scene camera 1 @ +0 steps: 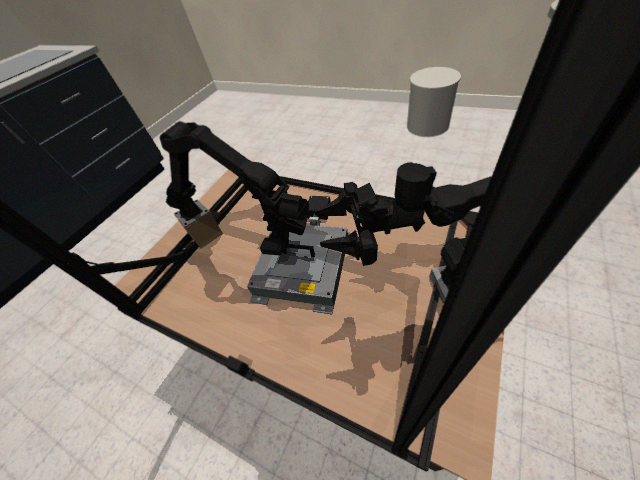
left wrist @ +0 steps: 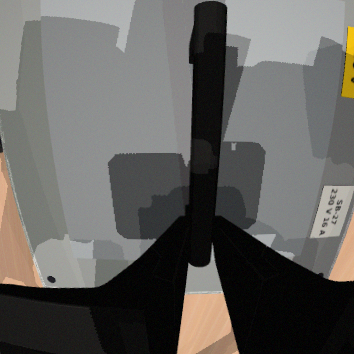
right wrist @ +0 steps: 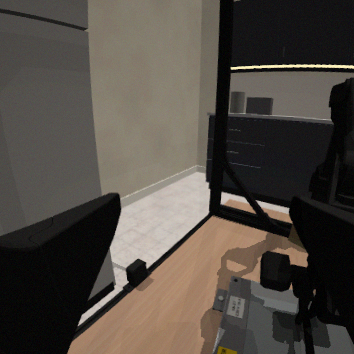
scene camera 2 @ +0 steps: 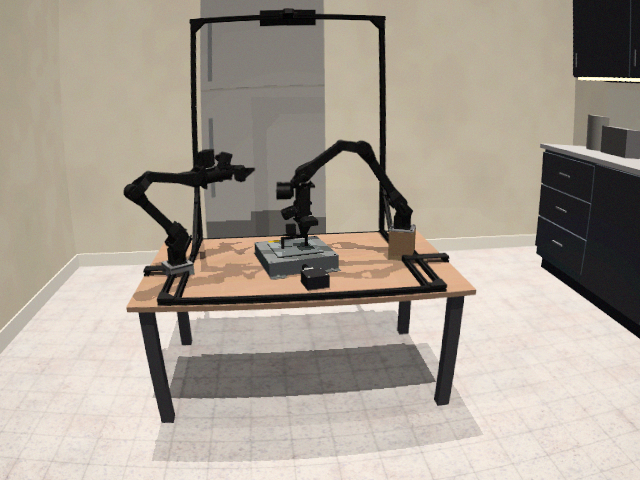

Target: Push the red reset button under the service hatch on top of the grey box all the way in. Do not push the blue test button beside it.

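The grey box [scene camera 1: 334, 263] [scene camera 2: 289, 267] [left wrist: 25, 175] [right wrist: 250, 290] stands on the table. Its service hatch [scene camera 1: 289, 269] [scene camera 2: 289, 251] [left wrist: 100, 100] is a lighter grey panel that looks flat on top, with a black bar handle [scene camera 1: 302, 248] [scene camera 2: 293, 238] [left wrist: 209, 100]. My left gripper [scene camera 1: 281, 249] [scene camera 2: 307, 233] [left wrist: 199, 223] is shut on the handle near one end. My right gripper [scene camera 1: 317, 227] [scene camera 2: 253, 170] [right wrist: 206, 203] is open and empty, held high beside the box. The red and blue buttons do not show in these views.
A small black box [scene camera 1: 318, 201] [scene camera 2: 315, 279] sits on the table by the grey box. A black frame [scene camera 2: 383, 129] rises from the wooden table [scene camera 1: 248, 330] [scene camera 2: 361, 281]. The left arm's base stands on a brown block [scene camera 1: 204, 230] [scene camera 2: 401, 243].
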